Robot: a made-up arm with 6 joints. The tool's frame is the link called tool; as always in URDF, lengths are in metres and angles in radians. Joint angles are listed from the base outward. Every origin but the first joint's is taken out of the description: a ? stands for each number. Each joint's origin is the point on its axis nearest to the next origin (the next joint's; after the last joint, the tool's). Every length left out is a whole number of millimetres.
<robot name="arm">
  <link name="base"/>
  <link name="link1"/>
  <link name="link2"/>
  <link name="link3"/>
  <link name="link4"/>
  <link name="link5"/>
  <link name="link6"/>
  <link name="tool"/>
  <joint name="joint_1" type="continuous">
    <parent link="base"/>
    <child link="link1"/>
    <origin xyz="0 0 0.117" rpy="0 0 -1.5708"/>
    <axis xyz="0 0 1"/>
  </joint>
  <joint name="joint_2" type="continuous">
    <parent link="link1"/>
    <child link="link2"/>
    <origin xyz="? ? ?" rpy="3.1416 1.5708 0"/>
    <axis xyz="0 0 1"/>
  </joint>
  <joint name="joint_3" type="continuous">
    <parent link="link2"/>
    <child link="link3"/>
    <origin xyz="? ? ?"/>
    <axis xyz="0 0 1"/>
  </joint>
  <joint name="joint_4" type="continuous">
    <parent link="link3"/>
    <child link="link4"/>
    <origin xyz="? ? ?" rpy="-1.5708 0 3.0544"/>
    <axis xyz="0 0 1"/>
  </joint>
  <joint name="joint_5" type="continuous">
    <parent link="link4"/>
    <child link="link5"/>
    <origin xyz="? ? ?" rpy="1.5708 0 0"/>
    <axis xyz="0 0 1"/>
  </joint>
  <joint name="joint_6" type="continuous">
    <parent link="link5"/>
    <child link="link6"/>
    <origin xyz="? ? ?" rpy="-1.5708 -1.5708 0"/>
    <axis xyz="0 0 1"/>
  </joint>
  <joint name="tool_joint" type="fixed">
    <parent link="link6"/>
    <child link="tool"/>
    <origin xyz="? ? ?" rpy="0 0 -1.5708"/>
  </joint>
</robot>
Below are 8 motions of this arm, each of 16 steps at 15 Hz.
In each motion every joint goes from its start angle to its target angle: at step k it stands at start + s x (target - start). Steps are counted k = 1, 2, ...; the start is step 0. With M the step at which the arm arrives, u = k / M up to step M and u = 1 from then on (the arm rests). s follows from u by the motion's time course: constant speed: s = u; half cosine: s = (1 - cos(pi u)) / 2; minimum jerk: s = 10 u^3 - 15 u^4 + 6 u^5.
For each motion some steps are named. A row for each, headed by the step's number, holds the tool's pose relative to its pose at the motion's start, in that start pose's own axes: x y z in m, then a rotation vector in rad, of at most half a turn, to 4 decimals.
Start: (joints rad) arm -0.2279 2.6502 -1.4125 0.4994 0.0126 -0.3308
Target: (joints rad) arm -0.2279 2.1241 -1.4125 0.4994 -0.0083 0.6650
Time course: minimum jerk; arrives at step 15
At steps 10, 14, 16:
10: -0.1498 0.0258 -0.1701 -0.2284 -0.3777 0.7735
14: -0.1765 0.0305 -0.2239 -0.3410 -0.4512 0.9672
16: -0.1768 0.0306 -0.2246 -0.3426 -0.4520 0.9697

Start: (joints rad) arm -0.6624 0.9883 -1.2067 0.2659 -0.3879 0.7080
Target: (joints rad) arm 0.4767 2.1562 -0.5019 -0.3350 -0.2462 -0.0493
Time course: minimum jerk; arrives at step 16
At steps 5, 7, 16:
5: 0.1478 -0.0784 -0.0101 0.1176 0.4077 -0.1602
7: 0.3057 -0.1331 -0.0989 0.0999 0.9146 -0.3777
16: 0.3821 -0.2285 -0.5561 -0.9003 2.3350 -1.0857

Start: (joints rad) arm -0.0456 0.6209 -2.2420 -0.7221 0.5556 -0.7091
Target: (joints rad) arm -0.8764 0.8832 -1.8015 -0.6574 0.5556 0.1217
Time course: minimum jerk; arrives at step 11
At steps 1, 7, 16:
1: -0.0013 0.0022 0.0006 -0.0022 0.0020 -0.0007
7: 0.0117 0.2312 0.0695 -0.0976 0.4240 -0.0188
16: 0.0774 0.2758 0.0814 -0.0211 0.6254 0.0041

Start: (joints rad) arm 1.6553 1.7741 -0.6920 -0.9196 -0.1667 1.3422
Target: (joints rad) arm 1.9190 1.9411 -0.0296 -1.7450 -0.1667 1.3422
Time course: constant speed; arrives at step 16
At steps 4, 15, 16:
4: 0.0862 -0.0164 0.0014 0.0273 0.2469 -0.2287
15: 0.2771 -0.0883 -0.0936 -0.0548 0.9548 -0.8374
16: 0.2889 -0.0960 -0.1081 -0.0736 1.0210 -0.8881

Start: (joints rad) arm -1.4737 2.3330 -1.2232 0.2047 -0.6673 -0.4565
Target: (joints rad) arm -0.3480 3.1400 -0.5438 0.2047 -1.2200 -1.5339
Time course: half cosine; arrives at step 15
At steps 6, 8, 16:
6: 0.1572 0.1834 -0.1073 -0.4152 0.1081 -0.6318
8: 0.2458 0.2172 -0.2028 -0.6623 0.0910 -1.0523
16: 0.3589 0.1193 -0.3659 -1.1523 -0.1486 -2.0251

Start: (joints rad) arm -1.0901 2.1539 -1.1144 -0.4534 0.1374 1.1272
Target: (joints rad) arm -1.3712 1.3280 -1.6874 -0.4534 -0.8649 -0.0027
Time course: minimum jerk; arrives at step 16
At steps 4, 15, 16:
4: -0.0531 0.0265 -0.0386 -0.1604 -0.1771 -0.0872
15: -0.1812 0.0347 -0.6557 -0.2863 -2.3784 -0.8419
16: -0.1804 0.0343 -0.6572 -0.2834 -2.3845 -0.8427

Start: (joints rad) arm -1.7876 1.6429 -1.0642 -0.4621 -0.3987 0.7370
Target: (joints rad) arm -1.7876 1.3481 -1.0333 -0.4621 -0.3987 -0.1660
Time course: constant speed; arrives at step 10
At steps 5, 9, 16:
5: -0.0511 0.0225 -0.0342 -0.0106 -0.1308 -0.4737
9: -0.0878 0.0400 -0.0665 0.0240 -0.2399 -0.8500
16: -0.0963 0.0444 -0.0752 0.0389 -0.2670 -0.9434

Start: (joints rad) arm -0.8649 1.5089 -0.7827 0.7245 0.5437 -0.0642
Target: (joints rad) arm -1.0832 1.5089 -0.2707 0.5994 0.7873 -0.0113
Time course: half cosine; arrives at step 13
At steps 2, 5, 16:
2: 0.0072 -0.0110 0.0031 0.0207 0.0308 0.0174
5: 0.0444 -0.0592 0.0131 0.1099 0.1764 0.1034
16: 0.1632 -0.1521 0.0083 0.2828 0.5688 0.3536

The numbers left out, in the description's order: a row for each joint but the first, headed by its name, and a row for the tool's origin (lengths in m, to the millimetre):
joint_2: 0 0 0
joint_3: -0.04 0.291 0
joint_4: -0.059 -0.336 0
joint_5: 0 0 0
joint_6: 0 0.087 0
tool: 0 0 0

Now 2 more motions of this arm.
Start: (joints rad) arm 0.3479 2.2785 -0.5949 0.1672 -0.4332 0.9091
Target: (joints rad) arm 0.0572 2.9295 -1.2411 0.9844 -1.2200 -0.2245
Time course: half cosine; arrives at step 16
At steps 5, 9, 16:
5: -0.0351 0.0049 0.0400 -0.0356 -0.2075 -0.0365
9: -0.0916 -0.0179 0.0986 0.1030 -0.5926 -0.1306
16: -0.1299 -0.0783 0.1441 0.5360 -0.9097 -0.2538

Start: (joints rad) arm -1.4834 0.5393 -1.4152 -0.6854 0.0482 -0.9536
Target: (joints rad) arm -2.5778 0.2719 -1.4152 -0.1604 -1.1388 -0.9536
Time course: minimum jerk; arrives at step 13
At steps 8, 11, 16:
8: -0.1328 -0.0885 -0.0759 0.8131 -0.2329 -0.4519
11: -0.2112 -0.0694 -0.0955 1.0479 -0.4468 -0.6904
16: -0.2197 -0.0651 -0.0970 1.0698 -0.4746 -0.7170

